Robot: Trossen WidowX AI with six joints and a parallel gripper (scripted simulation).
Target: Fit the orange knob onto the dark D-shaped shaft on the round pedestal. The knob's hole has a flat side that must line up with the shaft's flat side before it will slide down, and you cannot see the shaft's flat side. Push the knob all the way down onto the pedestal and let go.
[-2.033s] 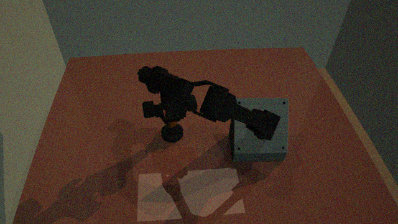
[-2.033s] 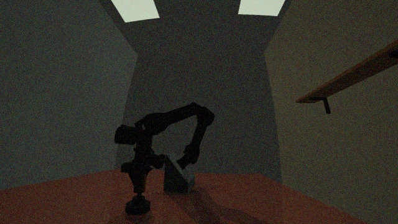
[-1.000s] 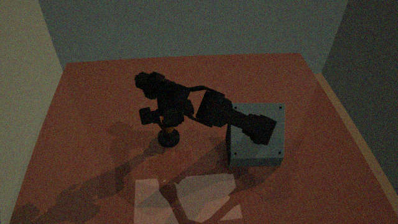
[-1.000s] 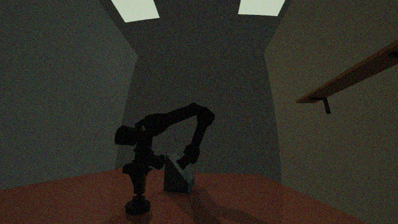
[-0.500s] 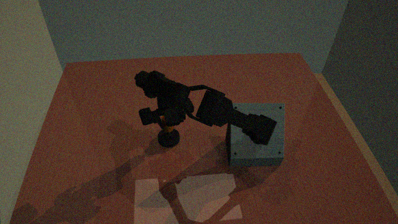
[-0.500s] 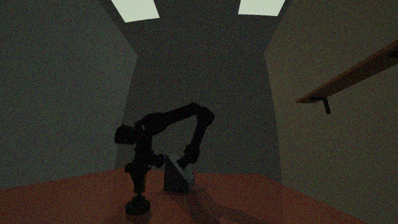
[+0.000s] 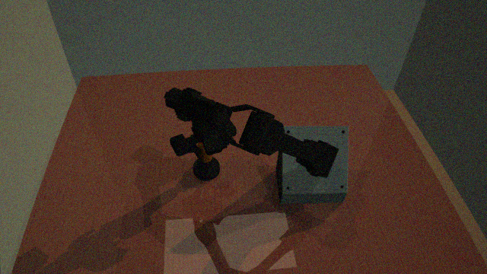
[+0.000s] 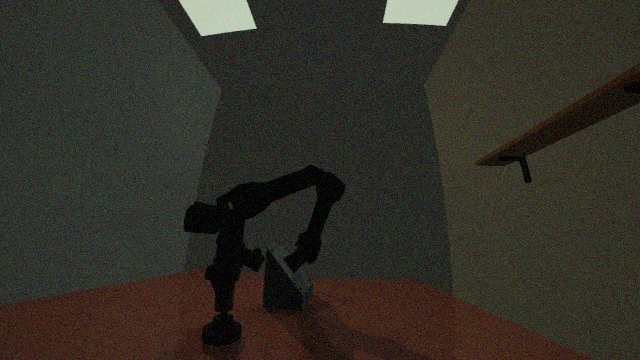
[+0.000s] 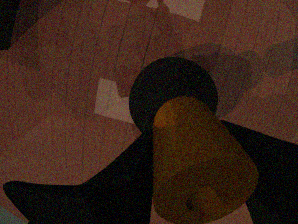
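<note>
The orange knob is 2 cm above my gripper tip. From my gripper tip the other things lie so: pedestal: 4 cm below.
</note>
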